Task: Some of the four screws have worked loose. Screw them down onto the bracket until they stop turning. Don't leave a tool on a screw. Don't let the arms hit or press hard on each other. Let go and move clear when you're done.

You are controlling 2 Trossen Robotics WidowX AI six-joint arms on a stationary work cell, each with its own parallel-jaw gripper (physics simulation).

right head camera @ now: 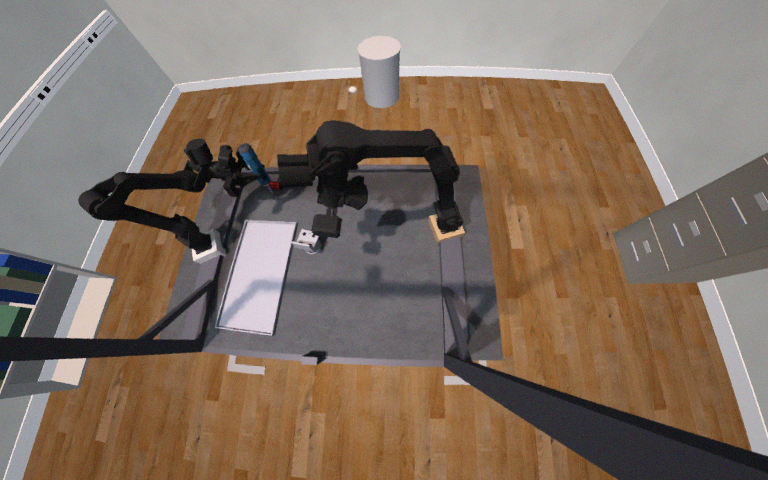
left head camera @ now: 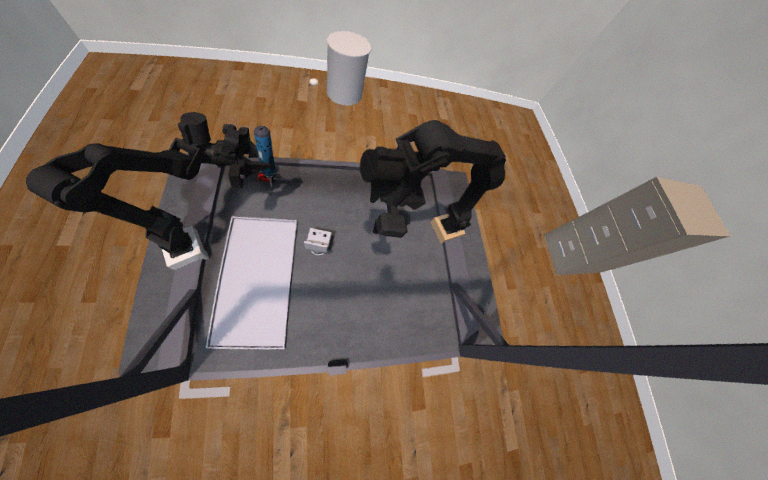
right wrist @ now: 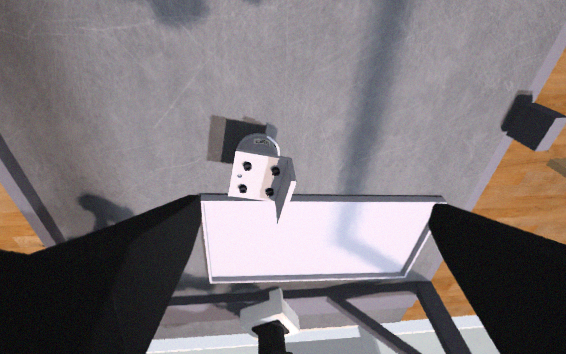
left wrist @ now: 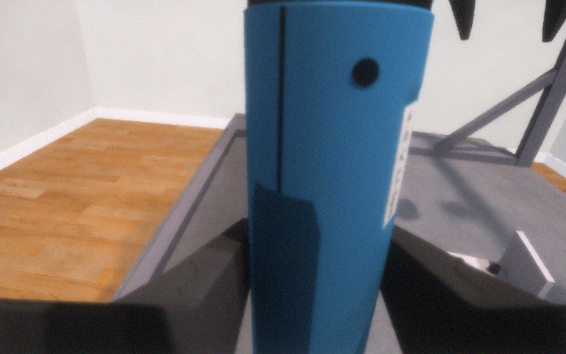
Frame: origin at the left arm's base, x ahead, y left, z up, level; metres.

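Seen in the pictures: left gripper, fingertip midpoint: (right head camera: 263, 171) (left head camera: 272, 160) (left wrist: 312, 230); right gripper, fingertip midpoint: (right head camera: 330, 218) (left head camera: 373, 217) (right wrist: 316, 210) (left wrist: 506, 40); left arm's base at its link origin: (right head camera: 203, 244) (left head camera: 179, 245) (right wrist: 270, 329); right arm's base at its link origin: (right head camera: 446, 224) (left head camera: 450, 225).
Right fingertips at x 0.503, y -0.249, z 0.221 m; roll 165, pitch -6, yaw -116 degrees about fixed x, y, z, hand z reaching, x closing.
Offsets run from my right fingertips to a thing's top centre.
The white bracket (left head camera: 318, 244) (right head camera: 308, 240) (right wrist: 257, 180) stands mid-table; dark screw heads show in two rows of two in the right wrist view, such as one screw @(0.093 m back, 0.084 m left, 0.207 m down) (right wrist: 247, 166). I cannot tell which are loose. My left gripper (left head camera: 261, 164) (right head camera: 256, 174) (left wrist: 312, 230) is shut on the blue electric screwdriver @(0.169 m back, 0.318 m left, 0.049 m up) (left head camera: 263, 148) (right head camera: 249, 155) (left wrist: 340, 125), held roughly upright, tip down, behind the tray and away from the bracket. My right gripper (right wrist: 316, 210) is open and empty, pointing down, high above the table right of the bracket; its fingertips (left wrist: 505, 39) show in the left wrist view.
A red-handled tool @(0.163 m back, 0.399 m left, 0.249 m down) (left head camera: 263, 176) (right head camera: 274, 185) lies at the back left, close to the blue screwdriver. The white tray @(0.344 m back, 0.067 m left, 0.263 m down) (left head camera: 254, 283) (right head camera: 257, 277) (right wrist: 310, 240) lies left of the bracket. A small black block @(0.241 m back, 0.294 m right, 0.222 m down) (left head camera: 338, 363) (right wrist: 530, 125) sits at the front edge.
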